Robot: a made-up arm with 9 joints.
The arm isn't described. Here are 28 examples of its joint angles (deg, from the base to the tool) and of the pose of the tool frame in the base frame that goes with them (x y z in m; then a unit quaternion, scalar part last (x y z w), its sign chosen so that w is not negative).
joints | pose
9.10 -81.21 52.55 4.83 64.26 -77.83 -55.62 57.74 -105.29 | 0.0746 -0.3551 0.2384 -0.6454 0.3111 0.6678 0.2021
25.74 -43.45 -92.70 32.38 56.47 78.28 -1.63 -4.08 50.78 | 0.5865 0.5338 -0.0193 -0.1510 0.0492 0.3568 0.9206
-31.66 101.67 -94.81 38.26 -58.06 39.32 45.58 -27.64 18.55 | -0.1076 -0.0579 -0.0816 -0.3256 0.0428 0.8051 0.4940
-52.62 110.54 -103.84 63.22 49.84 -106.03 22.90 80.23 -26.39 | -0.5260 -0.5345 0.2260 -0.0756 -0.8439 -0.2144 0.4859
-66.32 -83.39 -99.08 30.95 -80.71 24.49 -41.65 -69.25 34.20 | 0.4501 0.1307 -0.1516 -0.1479 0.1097 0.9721 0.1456
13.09 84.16 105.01 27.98 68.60 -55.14 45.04 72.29 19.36 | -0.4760 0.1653 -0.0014 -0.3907 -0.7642 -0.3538 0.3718
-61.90 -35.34 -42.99 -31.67 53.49 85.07 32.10 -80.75 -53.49 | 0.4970 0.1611 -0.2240 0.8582 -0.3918 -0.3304 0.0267
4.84 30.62 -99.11 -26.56 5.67 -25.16 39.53 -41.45 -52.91 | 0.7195 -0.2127 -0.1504 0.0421 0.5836 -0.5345 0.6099
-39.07 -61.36 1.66 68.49 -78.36 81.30 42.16 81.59 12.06 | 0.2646 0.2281 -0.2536 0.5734 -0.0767 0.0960 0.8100
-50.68 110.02 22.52 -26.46 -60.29 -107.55 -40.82 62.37 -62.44 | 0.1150 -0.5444 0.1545 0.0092 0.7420 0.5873 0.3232
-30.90 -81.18 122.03 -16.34 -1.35 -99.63 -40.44 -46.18 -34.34 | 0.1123 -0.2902 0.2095 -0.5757 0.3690 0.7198 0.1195
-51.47 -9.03 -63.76 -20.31 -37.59 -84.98 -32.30 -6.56 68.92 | 0.7557 -0.3697 0.0617 0.2095 -0.9189 -0.3130 0.1172
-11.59 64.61 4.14 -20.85 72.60 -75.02 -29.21 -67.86 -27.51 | 0.7130 0.2843 0.2431 0.3583 0.5731 0.0830 0.7323
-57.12 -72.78 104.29 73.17 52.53 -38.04 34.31 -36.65 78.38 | -0.2058 -0.3630 -0.0794 0.3302 -0.2355 -0.6219 0.6699
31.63 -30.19 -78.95 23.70 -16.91 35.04 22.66 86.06 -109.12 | 0.3411 0.4224 -0.1458 -0.2963 0.0695 -0.3078 0.9015
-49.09 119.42 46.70 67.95 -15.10 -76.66 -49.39 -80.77 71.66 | 0.5869 -0.1851 0.2659 0.5710 -0.5327 -0.2635 0.5664
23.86 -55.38 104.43 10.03 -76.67 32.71 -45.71 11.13 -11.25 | 0.2787 0.2019 -0.1956 0.2489 -0.1446 0.5751 0.7658
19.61 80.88 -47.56 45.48 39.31 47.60 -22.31 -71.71 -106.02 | 0.7538 -0.3723 -0.1346 0.6362 -0.5582 0.3314 0.4168
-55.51 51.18 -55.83 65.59 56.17 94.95 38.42 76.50 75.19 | -0.0606 -0.7011 0.2783 0.3402 -0.1403 -0.4110 0.8341
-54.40 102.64 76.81 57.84 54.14 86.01 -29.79 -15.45 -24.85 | 0.3953 -0.2047 0.1716 -0.7177 -0.2444 -0.4948 0.4248
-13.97 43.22 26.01 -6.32 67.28 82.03 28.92 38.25 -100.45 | 0.5694 0.1831 -0.1121 -0.8216 -0.0039 0.2185 0.5265
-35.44 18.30 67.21 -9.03 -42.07 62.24 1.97 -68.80 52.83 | 0.0561 -0.0822 0.0227 -0.4724 0.3353 -0.5050 0.6398
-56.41 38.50 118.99 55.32 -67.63 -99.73 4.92 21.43 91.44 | -0.0936 0.3295 0.4697 -0.5866 0.1916 -0.5437 0.5689
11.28 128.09 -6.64 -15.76 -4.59 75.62 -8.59 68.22 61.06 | 0.0986 0.0308 -0.0969 0.2879 -0.3112 -0.6896 0.5872
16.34 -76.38 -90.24 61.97 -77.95 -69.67 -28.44 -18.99 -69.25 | 0.1227 0.7066 0.3279 0.4537 0.0001 -0.3012 0.8387
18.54 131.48 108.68 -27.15 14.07 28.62 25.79 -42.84 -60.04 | 0.0305 0.2239 -0.1887 -0.8175 0.3366 0.2485 0.3958
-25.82 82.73 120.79 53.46 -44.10 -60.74 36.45 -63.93 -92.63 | 0.0258 0.4374 0.3332 -0.4707 -0.3587 -0.2626 0.7621
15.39 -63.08 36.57 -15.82 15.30 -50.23 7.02 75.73 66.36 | -0.5169 -0.0763 -0.0505 -0.6671 -0.7237 0.0639 0.1645
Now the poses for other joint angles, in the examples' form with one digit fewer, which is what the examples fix.
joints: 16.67 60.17 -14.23 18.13 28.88 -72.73 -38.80 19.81 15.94
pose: 0.762 0.611 0.091 0.877 -0.169 -0.171 0.416
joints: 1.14 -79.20 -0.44 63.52 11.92 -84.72 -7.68 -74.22 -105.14
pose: -0.490 0.097 0.312 -0.171 -0.618 0.555 0.530
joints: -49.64 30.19 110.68 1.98 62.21 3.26 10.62 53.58 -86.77
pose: -0.186 0.198 -0.232 -0.199 0.150 0.674 0.696
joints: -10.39 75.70 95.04 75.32 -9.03 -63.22 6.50 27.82 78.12
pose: -0.108 0.613 0.237 -0.638 -0.171 -0.663 0.352
